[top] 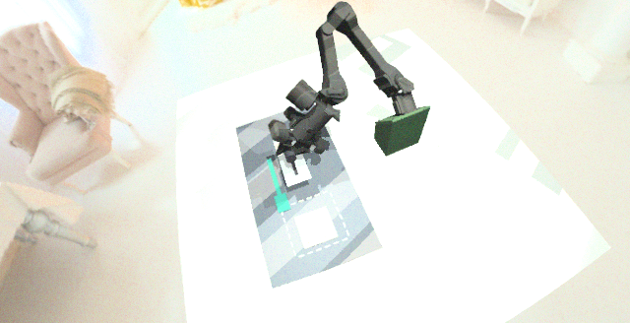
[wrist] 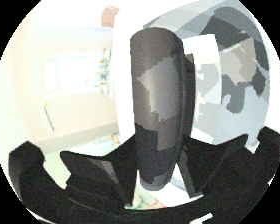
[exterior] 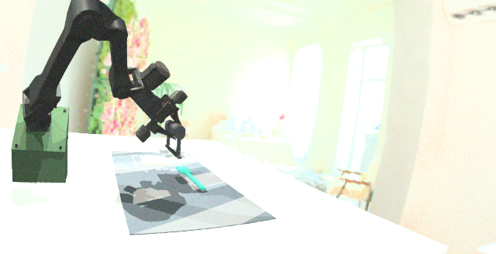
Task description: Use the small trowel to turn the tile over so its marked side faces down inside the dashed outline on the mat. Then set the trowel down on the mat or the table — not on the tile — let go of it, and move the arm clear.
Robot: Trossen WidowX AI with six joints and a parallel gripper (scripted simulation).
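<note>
Right now my gripper tip is 30 mm past the trowel and 10 mm above it. The rest, counted from my gripper tip: teal l-shaped strip: 140 mm below, 60 mm ahead, 20 mm to the left; tile: 200 mm to the left, 140 mm below; grey mat: 160 mm below, 20 mm behind, 10 mm to the left.
</note>
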